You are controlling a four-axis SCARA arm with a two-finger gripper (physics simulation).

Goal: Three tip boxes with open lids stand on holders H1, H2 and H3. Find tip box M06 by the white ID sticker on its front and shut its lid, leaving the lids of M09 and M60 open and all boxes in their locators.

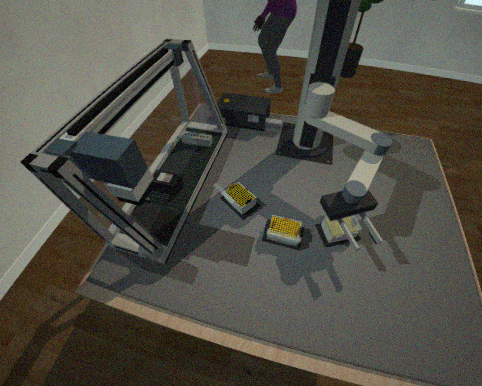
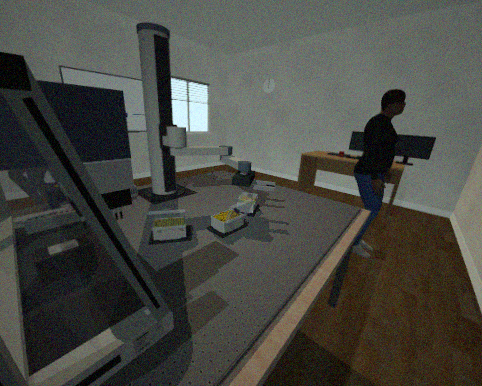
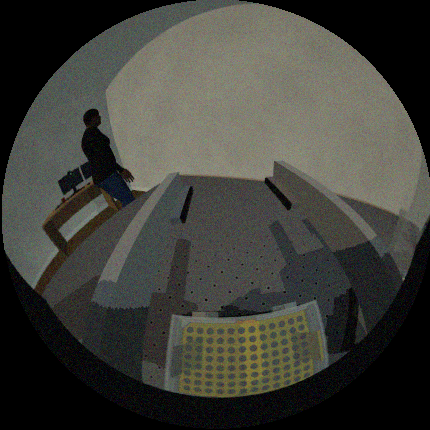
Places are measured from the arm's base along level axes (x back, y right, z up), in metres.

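Where they show: gripper, fingertip midpoint: [image 1: 369, 246] [image 2: 274, 186] [image 3: 227, 174]; arm's base at its link origin: [image 1: 305, 143] [image 2: 165, 193].
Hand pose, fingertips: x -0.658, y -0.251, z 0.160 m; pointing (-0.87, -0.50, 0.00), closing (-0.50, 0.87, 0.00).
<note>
Things, the pixels of their top centre, and the offset from my fingertips. "spot": a spot on its surface instead.
- right box at its top centre: [image 3: 248, 368] [image 1: 343, 222] [image 2: 247, 196] dx +0.119, dy +0.065, dz -0.070 m
- framed machine at a spot on its surface: [image 1: 196, 200] spot: dx +0.123, dy +0.696, dz -0.146 m
- blue-grey head at a spot on its surface: [image 1: 111, 159] spot: dx -0.118, dy +0.733, dz +0.339 m
- dark case at a spot on its surface: [image 1: 245, 111] spot: dx +0.696, dy +0.613, dz -0.033 m
Three white tip boxes with yellow racks stand on dark holders. The left box [image 1: 241, 195] [image 2: 169, 232] has its clear lid standing open. The middle box [image 1: 284, 231] [image 2: 227, 221] shows bright yellow tips; its lid is hard to make out. The right box [image 1: 334, 231] [image 2: 246, 202] [image 3: 250, 355] looks paler, as if seen through its clear lid; whether that lid is fully down, I cannot tell. ID stickers are too small to read. My gripper [image 1: 369, 243] [image 3: 227, 174] is shut at its narrow stance, two long fingers apart with nothing between, above and beside the right box.
A framed machine [image 1: 196, 200] with a blue-grey head [image 1: 111, 159] stands at the left of the table. A dark case [image 1: 245, 111] is at the back, near the arm's column [image 1: 327, 65] [image 2: 159, 110]. A person [image 2: 378, 150] [image 3: 100, 155] stands beyond the table near a wooden desk [image 2: 320, 159].
</note>
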